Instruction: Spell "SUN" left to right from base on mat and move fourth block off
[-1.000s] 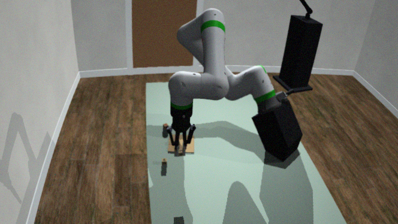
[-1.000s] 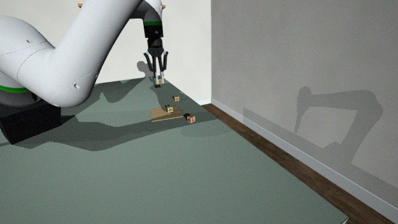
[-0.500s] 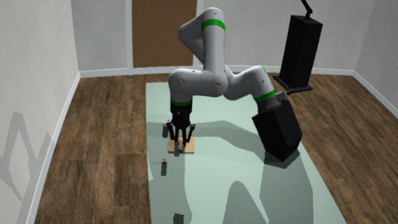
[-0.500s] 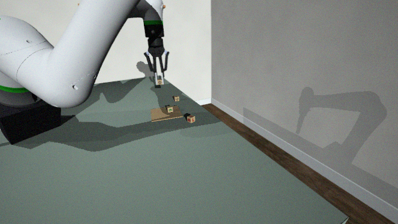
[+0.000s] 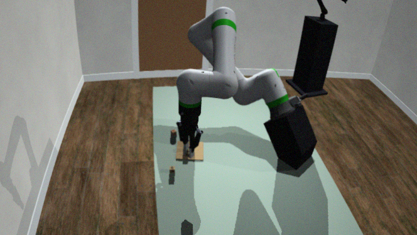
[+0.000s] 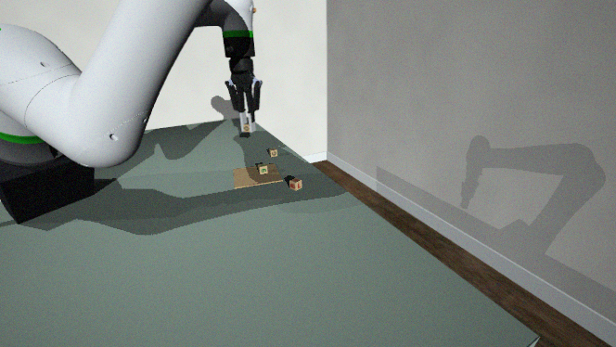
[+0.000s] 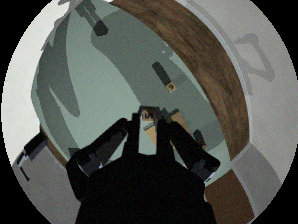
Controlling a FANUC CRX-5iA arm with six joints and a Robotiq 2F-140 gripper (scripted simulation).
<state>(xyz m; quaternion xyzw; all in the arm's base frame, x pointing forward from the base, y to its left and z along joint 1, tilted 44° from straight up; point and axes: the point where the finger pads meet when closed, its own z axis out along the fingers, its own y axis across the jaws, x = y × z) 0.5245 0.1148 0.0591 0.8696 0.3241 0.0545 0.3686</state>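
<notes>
Right now my hand is 5 cm past the tan mat, 14 cm to the left of it and 14 cm above it.
</notes>
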